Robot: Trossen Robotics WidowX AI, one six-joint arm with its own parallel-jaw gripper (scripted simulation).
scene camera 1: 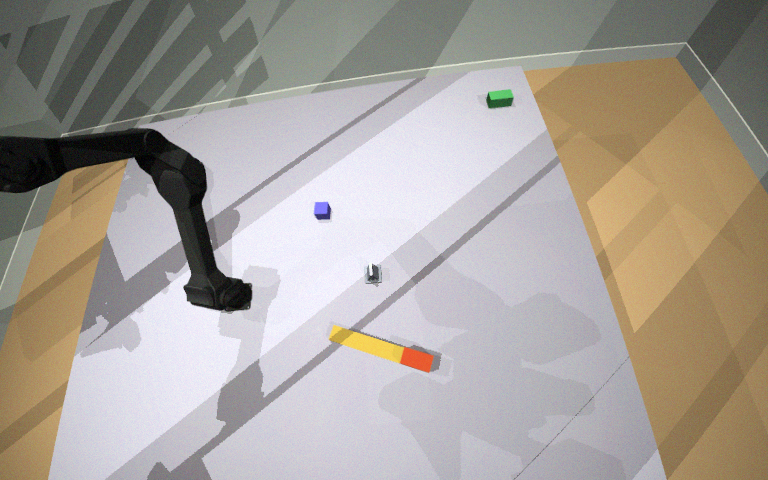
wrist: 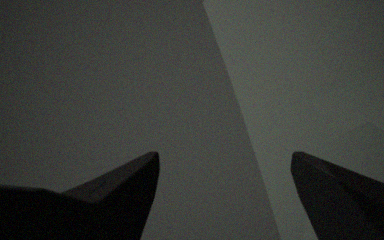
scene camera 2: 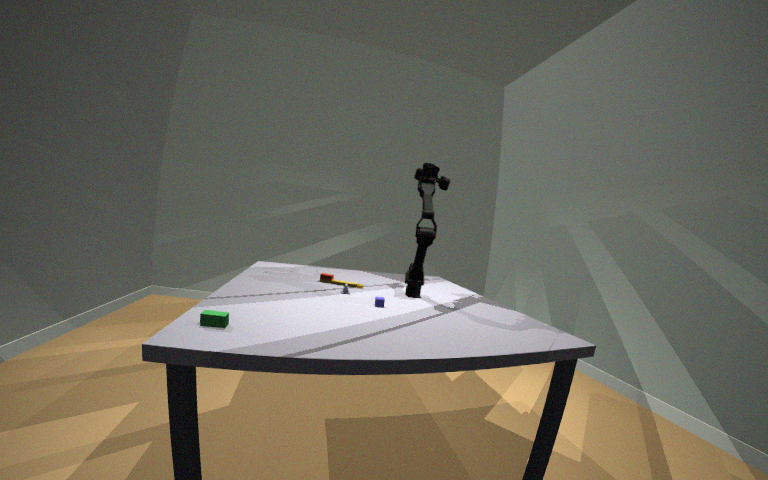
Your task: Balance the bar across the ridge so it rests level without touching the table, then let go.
My gripper is open, with nothing in its grasp. Also in view: a bar.
